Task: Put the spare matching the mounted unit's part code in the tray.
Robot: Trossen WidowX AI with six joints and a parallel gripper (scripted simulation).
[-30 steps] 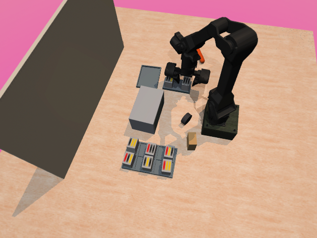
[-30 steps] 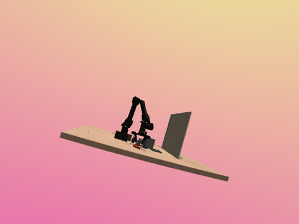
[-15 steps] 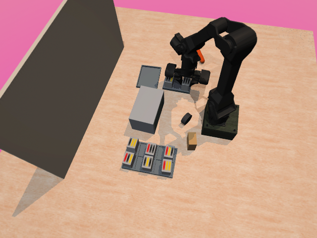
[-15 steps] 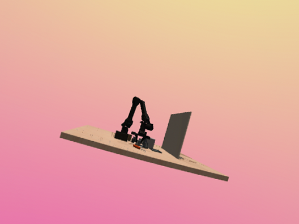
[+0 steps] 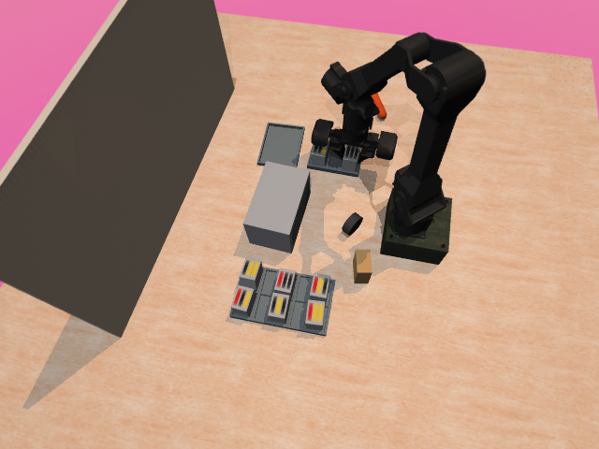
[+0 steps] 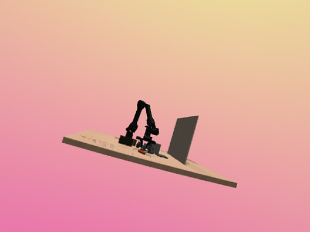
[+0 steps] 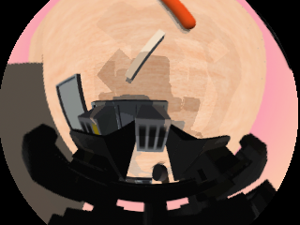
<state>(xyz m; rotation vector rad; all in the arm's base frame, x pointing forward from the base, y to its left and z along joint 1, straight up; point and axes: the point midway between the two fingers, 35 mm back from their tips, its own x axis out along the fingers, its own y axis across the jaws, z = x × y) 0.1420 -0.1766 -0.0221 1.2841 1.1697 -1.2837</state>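
Right now my gripper tip is 40 mm short of the two-slot rack and 10 mm above it. Round my gripper tip: grey spare 20 mm above; then white stick 100 mm to the right, 10 mm below; then black puck 20 mm behind, 170 mm to the left, 10 mm above.
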